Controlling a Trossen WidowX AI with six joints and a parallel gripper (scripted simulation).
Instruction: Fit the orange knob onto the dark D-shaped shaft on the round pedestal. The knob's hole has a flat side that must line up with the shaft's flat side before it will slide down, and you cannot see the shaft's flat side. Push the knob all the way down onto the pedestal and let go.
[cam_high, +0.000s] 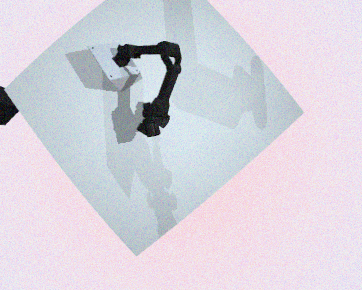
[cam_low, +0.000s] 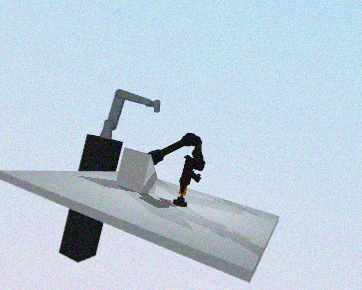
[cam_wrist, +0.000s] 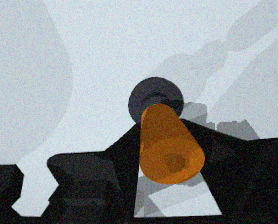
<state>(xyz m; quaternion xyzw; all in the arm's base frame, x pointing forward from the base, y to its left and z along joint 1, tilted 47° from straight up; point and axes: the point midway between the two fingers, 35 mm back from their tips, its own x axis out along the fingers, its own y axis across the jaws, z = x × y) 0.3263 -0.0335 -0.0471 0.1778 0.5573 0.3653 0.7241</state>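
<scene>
My gripper tip is 20 mm below the orange knob. The rest, counted from my gripper tip: dark round pedestal 40 mm below.
</scene>
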